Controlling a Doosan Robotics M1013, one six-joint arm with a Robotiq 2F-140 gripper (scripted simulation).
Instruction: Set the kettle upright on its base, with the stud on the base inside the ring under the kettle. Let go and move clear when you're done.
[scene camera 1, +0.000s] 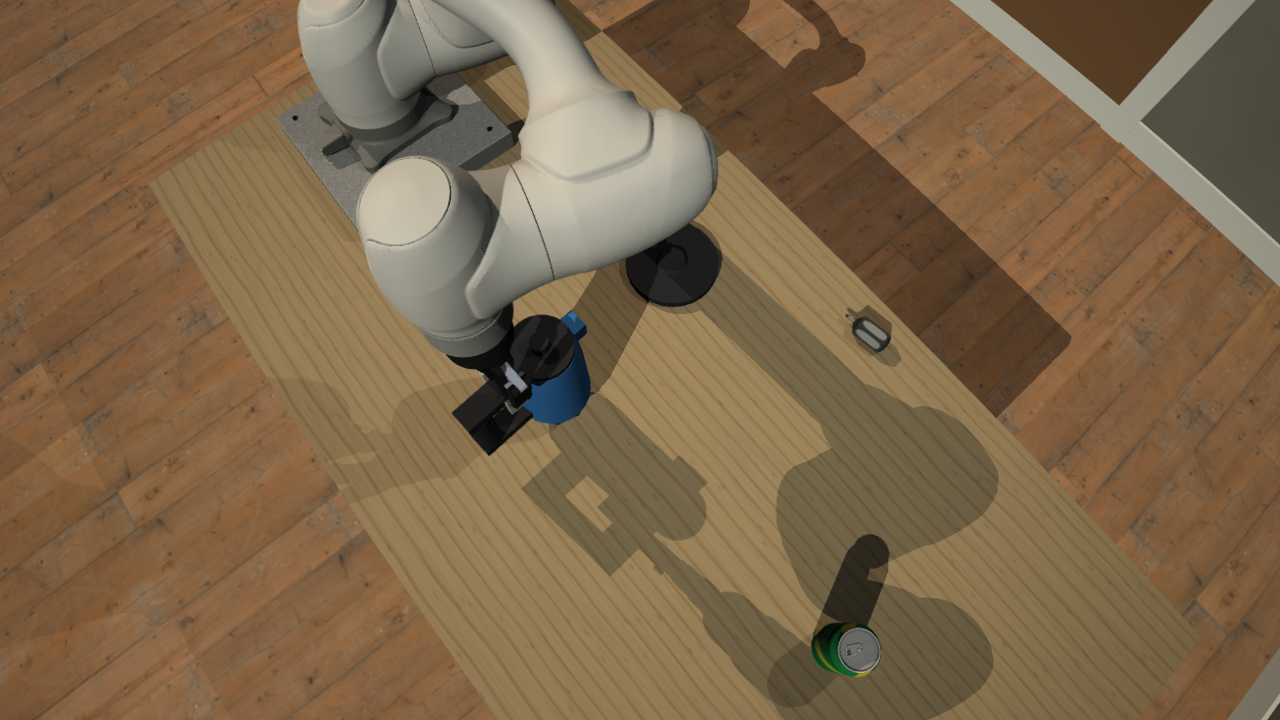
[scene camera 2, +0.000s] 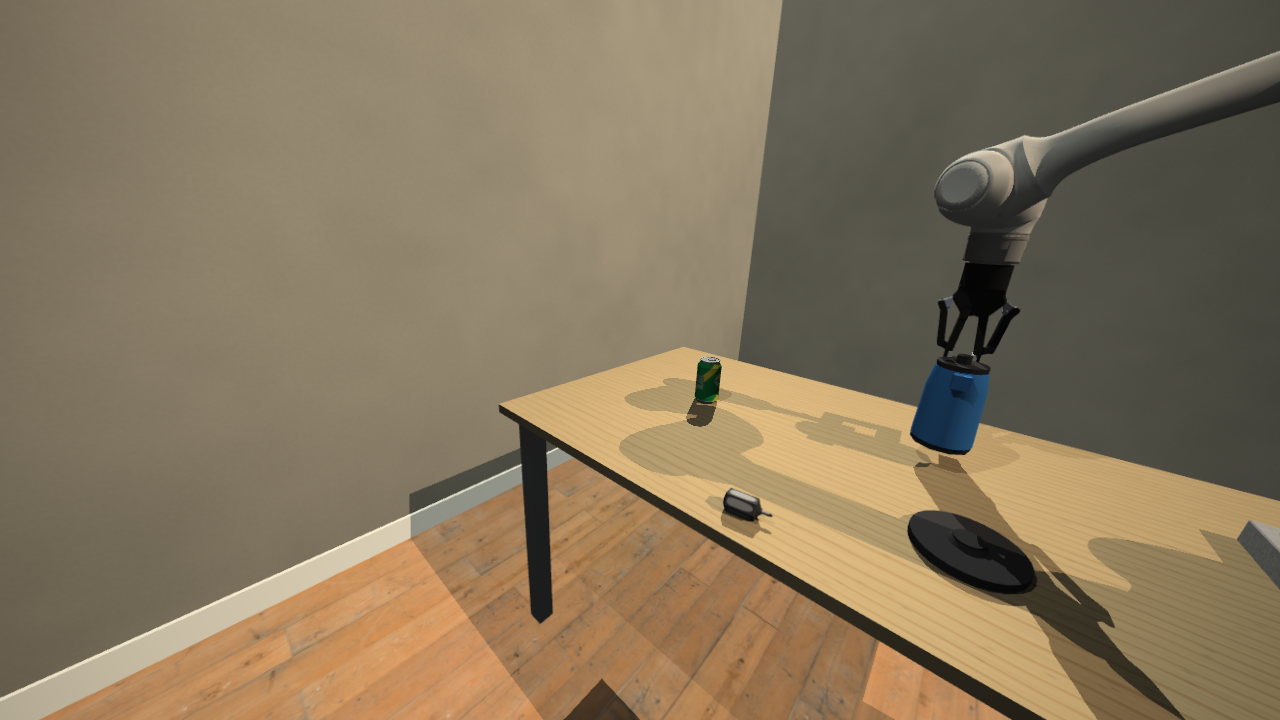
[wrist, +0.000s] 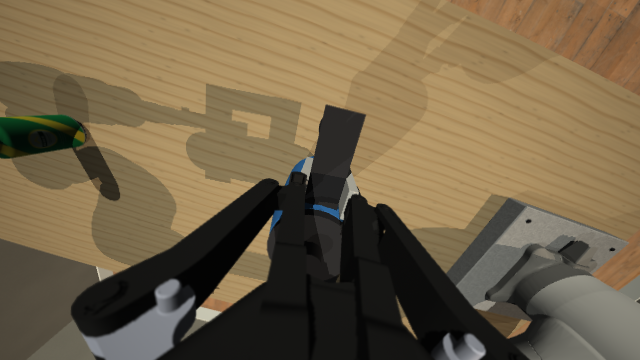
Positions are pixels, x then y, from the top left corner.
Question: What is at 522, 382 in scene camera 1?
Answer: My gripper.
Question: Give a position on a round black base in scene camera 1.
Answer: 679, 270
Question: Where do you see a blue kettle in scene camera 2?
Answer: At 946, 420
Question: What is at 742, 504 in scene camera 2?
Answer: A small dark object.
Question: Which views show the blue kettle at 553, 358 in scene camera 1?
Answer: Scene camera 1, scene camera 2 and the wrist view: all of them.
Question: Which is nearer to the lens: the round black base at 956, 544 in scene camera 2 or the green soda can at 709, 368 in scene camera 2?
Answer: The round black base.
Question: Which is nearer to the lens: the blue kettle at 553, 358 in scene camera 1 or the small dark object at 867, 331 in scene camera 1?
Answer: The blue kettle.
